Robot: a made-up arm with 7 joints. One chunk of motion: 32 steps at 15 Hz.
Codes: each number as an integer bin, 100 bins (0 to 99) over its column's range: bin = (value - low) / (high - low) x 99, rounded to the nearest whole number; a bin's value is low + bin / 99 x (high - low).
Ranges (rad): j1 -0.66..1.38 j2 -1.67..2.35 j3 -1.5..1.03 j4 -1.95..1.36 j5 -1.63..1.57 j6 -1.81..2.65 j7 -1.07..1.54
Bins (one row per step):
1: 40 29 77 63 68 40 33
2: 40 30 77 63 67 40 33
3: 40 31 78 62 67 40 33
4: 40 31 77 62 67 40 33
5: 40 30 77 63 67 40 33
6: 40 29 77 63 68 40 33
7: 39 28 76 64 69 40 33
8: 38 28 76 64 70 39 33
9: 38 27 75 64 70 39 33
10: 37 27 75 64 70 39 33
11: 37 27 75 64 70 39 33
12: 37 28 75 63 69 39 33
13: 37 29 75 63 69 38 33
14: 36 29 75 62 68 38 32
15: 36 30 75 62 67 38 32
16: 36 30 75 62 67 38 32
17: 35 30 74 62 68 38 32
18: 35 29 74 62 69 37 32
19: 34 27 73 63 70 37 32
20: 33 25 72 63 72 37 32
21: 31 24 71 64 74 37 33
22: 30 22 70 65 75 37 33
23: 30 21 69 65 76 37 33
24: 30 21 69 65 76 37 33
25: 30 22 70 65 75 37 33
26: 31 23 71 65 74 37 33
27: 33 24 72 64 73 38 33
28: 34 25 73 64 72 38 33
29: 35 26 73 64 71 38 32
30: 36 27 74 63 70 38 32
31: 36 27 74 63 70 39 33
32: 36 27 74 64 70 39 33
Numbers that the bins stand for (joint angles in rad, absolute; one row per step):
1: 0.1642 -0.4924 0.4678 0.1564 0.5680 -0.0080 -0.2000
2: 0.1642 -0.4518 0.4678 0.1564 0.5357 -0.0080 -0.2000
3: 0.1642 -0.4112 0.4933 0.1229 0.5357 -0.0080 -0.2000
4: 0.1642 -0.4112 0.4678 0.1229 0.5357 -0.0080 -0.2000
5: 0.1642 -0.4518 0.4678 0.1564 0.5357 -0.0080 -0.2000
6: 0.1642 -0.4924 0.4678 0.1564 0.5680 -0.0080 -0.2000
7: 0.1436 -0.5330 0.4422 0.1898 0.6003 -0.0080 -0.2000
8: 0.1230 -0.5330 0.4422 0.1898 0.6326 -0.0530 -0.2000
9: 0.1230 -0.5736 0.4167 0.1898 0.6326 -0.0530 -0.2000
10: 0.1024 -0.5736 0.4167 0.1898 0.6326 -0.0530 -0.2000
11: 0.1024 -0.5736 0.4167 0.1898 0.6326 -0.0530 -0.2000
12: 0.1024 -0.5330 0.4167 0.1564 0.6003 -0.0530 -0.2000
13: 0.1024 -0.4924 0.4167 0.1564 0.6003 -0.0981 -0.2000
14: 0.0818 -0.4924 0.4167 0.1229 0.5680 -0.0981 -0.2264
15: 0.0818 -0.4518 0.4167 0.1229 0.5357 -0.0981 -0.2264
16: 0.0818 -0.4518 0.4167 0.1229 0.5357 -0.0981 -0.2264
17: 0.0612 -0.4518 0.3911 0.1229 0.5680 -0.0981 -0.2264
18: 0.0612 -0.4924 0.3911 0.1229 0.6003 -0.1431 -0.2264
19: 0.0406 -0.5736 0.3656 0.1564 0.6326 -0.1431 -0.2264
20: 0.0200 -0.6548 0.3400 0.1564 0.6973 -0.1431 -0.2264
21: -0.0212 -0.6955 0.3144 0.1898 0.7619 -0.1431 -0.2000
22: -0.0418 -0.7767 0.2889 0.2232 0.7942 -0.1431 -0.2000
23: -0.0418 -0.8173 0.2633 0.2232 0.8266 -0.1431 -0.2000
24: -0.0418 -0.8173 0.2633 0.2232 0.8266 -0.1431 -0.2000
25: -0.0418 -0.7767 0.2889 0.2232 0.7942 -0.1431 -0.2000
26: -0.0212 -0.7361 0.3144 0.2232 0.7619 -0.1431 -0.2000
27: 0.0200 -0.6955 0.3400 0.1898 0.7296 -0.0981 -0.2000
28: 0.0406 -0.6548 0.3656 0.1898 0.6973 -0.0981 -0.2000
29: 0.0612 -0.6142 0.3656 0.1898 0.6649 -0.0981 -0.2264
30: 0.0818 -0.5736 0.3911 0.1564 0.6326 -0.0981 -0.2264
31: 0.0818 -0.5736 0.3911 0.1564 0.6326 -0.0530 -0.2000
32: 0.0818 -0.5736 0.3911 0.1898 0.6326 -0.0530 -0.2000

